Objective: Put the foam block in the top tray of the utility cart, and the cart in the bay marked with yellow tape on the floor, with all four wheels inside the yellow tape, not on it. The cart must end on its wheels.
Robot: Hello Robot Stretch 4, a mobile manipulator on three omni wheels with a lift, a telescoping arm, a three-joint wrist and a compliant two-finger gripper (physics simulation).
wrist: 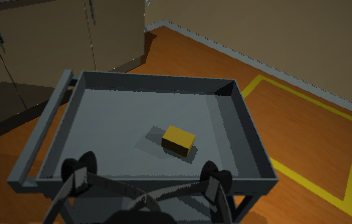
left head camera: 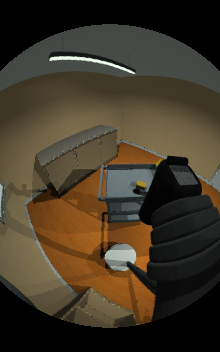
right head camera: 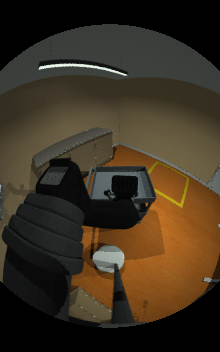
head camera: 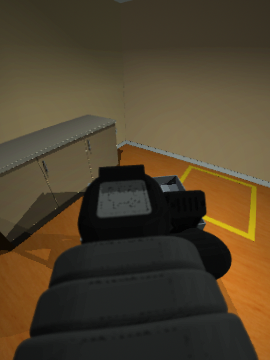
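Note:
The grey utility cart [left head camera: 131, 166] [right head camera: 120, 169] [wrist: 160, 83] stands upright, its handle on the left in the wrist view. The yellow foam block [left head camera: 141, 184] [wrist: 179, 138] lies on the floor of its top tray [wrist: 110, 115], right of the middle. The yellow tape [head camera: 253, 212] [right head camera: 185, 192] [wrist: 310, 183] marks a bay right of the cart. The cart's tray is outside the bay, close to its left side; the wheels are hidden. My gripper [wrist: 150, 170] is open and empty, fingers apart above the tray's near rim, with the block beyond them.
A low cabinet [head camera: 60, 170] [left head camera: 82, 160] [wrist: 115, 40] stands left of the cart. The room's walls meet behind cart and bay, with a pale baseboard [head camera: 200, 162] [wrist: 220, 45]. A round white disc [left head camera: 120, 257] [right head camera: 109, 258] is near my base. My arm covers much of the head view.

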